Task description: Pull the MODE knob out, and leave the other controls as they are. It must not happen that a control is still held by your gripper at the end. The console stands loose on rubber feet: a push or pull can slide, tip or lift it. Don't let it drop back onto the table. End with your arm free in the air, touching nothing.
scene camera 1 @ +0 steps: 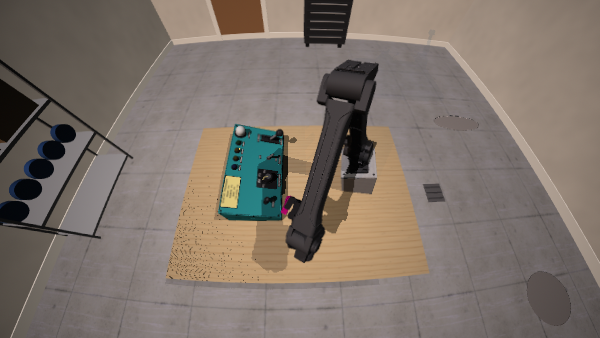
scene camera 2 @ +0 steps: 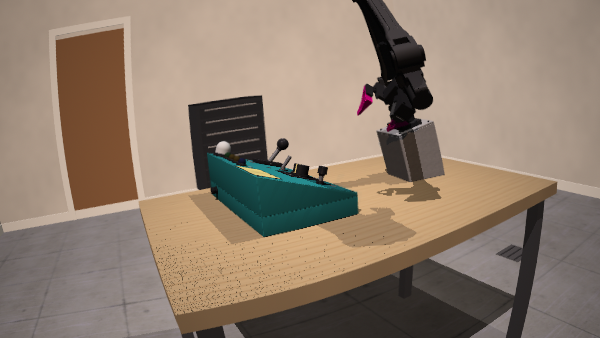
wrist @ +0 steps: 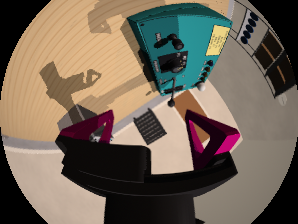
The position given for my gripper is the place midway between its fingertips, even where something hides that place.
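There is my gripper (wrist: 149,113), visible to me along with a teal console (scene camera 2: 271,202). I can see the console (wrist: 204,36) from the wrist as well.
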